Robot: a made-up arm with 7 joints. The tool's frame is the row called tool.
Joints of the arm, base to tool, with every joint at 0 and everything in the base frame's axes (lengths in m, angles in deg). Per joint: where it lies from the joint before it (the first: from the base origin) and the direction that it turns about. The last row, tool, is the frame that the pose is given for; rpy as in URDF.
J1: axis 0 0 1 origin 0 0 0.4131
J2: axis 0 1 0 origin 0 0 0
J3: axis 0 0 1 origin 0 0 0.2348
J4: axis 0 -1 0 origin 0.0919 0 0
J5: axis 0 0 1 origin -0.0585 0 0.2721
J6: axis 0 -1 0 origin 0 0 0
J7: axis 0 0 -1 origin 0.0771 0 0
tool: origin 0 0 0 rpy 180 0 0
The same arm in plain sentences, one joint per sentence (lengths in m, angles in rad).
The arm has seven revolute joints in a row. What follows holds with every joint at zero, and every direction is one of the base frame's. The first joint lies 0.4131 m along +z from the base frame's origin and rotates about +z. The second joint lies at the same point as the first joint and rotates about +y. The third joint lies 0.2348 m along +z from the second joint and rotates about +z. The fourth joint lies 0.0919 m along +x from the third joint and rotates about -y. The fifth joint lies 0.0585 m along -x and 0.2721 m along +z from the fourth joint and rotates about +z. The sixth joint lies at the same point as the fifth joint and rotates about -y. The seventh joint lies 0.0771 m along +x from the sixth joint and rotates about -z. The tool frame, which is the frame that the pose is given for, lies at the same point as the seventh joint; its axes are the base frame's turned by roll 3.1416, pitch 0 and yaw 0 rad (as in URDF: about the fixed x, then y, then z).
